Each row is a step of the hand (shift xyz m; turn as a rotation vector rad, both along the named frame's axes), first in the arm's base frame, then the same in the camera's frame.
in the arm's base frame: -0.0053 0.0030 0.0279 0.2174 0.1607 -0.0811
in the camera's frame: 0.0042 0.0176 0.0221 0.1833 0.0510 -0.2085
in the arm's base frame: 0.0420 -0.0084 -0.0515 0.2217 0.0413 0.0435
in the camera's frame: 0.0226 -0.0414 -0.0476 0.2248 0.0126 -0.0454
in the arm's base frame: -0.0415 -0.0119 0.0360 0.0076 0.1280 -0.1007
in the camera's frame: -0.0278 0.0164 0.0460 -0.0222 0.0553 -0.1518
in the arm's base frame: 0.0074 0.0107 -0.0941 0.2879 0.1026 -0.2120
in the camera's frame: -0.0234 -0.0399 -0.0830 0.2056 -0.0778 -0.3001
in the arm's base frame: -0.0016 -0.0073 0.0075 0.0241 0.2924 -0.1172
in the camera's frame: 0.0007 -0.0020 0.0104 -0.0075 0.1819 -0.2582
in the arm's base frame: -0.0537 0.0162 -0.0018 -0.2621 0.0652 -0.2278
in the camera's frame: -0.0509 0.0234 0.0038 -0.3202 -0.0080 -0.1491
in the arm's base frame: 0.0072 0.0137 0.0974 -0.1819 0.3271 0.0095
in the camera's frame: 0.0390 0.0592 0.0686 -0.1598 0.3158 -0.1220
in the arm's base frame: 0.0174 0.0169 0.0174 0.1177 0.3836 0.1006
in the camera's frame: 0.0226 0.0195 0.0002 0.1546 0.3497 -0.1578
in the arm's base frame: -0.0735 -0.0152 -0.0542 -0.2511 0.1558 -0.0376
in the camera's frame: -0.0876 -0.0255 -0.0159 -0.2452 0.1619 -0.0489
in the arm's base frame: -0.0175 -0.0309 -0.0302 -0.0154 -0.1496 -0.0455
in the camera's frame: -0.0272 -0.0377 -0.0029 -0.0335 -0.1456 0.0486
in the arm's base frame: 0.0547 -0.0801 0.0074 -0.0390 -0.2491 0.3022
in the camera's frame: 0.0519 -0.0745 0.0350 0.0550 -0.0493 0.3866
